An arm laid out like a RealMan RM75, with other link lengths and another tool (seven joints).
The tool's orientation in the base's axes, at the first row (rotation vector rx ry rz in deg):
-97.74 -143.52 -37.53
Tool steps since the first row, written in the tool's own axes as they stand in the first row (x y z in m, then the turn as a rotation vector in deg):
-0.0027 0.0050 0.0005 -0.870 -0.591 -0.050
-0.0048 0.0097 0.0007 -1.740 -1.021 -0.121
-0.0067 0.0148 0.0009 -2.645 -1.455 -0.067
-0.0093 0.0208 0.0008 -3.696 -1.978 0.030
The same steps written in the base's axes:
0.0056 -0.0007 0.0004 -0.197 -0.964 -0.374
0.0107 -0.0010 0.0012 -0.255 -1.887 -0.677
0.0161 -0.0010 0.0021 -0.277 -2.796 -1.105
0.0225 -0.0015 0.0034 -0.313 -3.846 -1.639

